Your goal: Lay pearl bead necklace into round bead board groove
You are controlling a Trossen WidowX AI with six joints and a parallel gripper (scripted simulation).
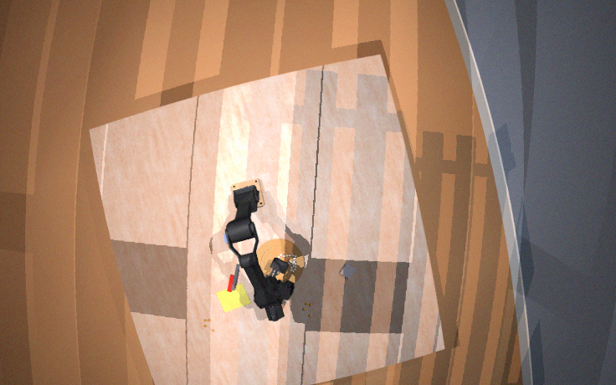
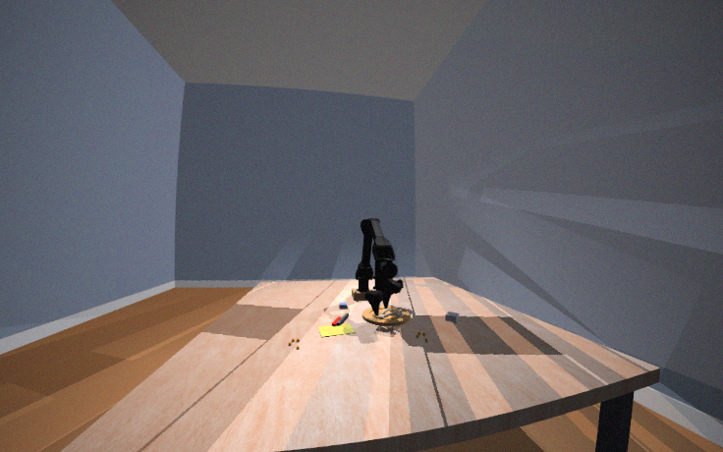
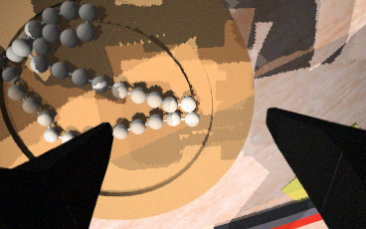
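Now: gripper tip 4 cm past the round bead board, 4 cm to the right of it and 3 cm above it. The rest, counted from my gripper tip: blue block 21 cm behind, 11 cm to the right, 3 cm below; yellow note 3 cm ahead, 19 cm to the right, 4 cm below; red marker 4 cm behind, 16 cm to the right, 3 cm below.
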